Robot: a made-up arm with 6 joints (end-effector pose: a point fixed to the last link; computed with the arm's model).
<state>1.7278 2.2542 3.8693 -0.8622 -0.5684 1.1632</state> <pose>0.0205 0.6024 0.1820 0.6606 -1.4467 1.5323</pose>
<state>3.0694 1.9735 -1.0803 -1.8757 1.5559 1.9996</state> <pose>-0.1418 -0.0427 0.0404 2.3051 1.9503 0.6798</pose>
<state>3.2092 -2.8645 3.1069 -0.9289 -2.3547 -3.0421</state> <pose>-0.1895 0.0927 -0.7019 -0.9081 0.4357 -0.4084</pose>
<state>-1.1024 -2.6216 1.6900 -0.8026 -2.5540 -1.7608</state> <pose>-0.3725 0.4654 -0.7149 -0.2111 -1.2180 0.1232</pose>
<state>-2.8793 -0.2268 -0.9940 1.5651 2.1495 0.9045</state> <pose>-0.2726 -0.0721 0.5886 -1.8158 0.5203 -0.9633</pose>
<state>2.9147 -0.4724 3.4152 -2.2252 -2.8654 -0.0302</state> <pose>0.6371 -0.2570 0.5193 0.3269 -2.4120 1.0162</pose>
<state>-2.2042 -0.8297 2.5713 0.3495 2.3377 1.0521</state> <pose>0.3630 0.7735 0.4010 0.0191 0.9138 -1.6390</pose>
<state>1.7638 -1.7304 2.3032 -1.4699 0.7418 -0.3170</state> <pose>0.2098 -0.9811 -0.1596 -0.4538 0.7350 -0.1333</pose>
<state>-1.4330 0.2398 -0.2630 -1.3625 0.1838 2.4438</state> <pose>0.0225 -0.4269 0.3973 -0.5280 1.1880 -1.1498</pose>
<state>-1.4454 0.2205 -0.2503 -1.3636 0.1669 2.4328</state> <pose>0.0173 -0.4266 0.4091 -0.5333 1.1555 -1.1733</pose>
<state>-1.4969 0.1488 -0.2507 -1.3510 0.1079 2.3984</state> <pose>-0.0083 -0.4076 0.4392 -0.5416 1.0836 -1.2234</pose>
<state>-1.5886 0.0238 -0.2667 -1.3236 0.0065 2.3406</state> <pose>-0.0495 -0.3617 0.4830 -0.5606 0.9826 -1.2914</pose>
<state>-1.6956 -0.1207 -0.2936 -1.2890 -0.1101 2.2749</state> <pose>-0.0865 -0.2964 0.5230 -0.5905 0.8904 -1.3519</pose>
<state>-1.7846 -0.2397 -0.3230 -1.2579 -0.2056 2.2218</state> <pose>-0.1066 -0.2356 0.5464 -0.6172 0.8361 -1.3891</pose>
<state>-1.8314 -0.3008 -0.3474 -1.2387 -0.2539 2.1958</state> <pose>-0.1131 -0.2014 0.5522 -0.6258 0.8221 -1.4018</pose>
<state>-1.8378 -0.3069 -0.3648 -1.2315 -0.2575 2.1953</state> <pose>-0.1140 -0.1949 0.5469 -0.6164 0.8347 -1.3968</pose>
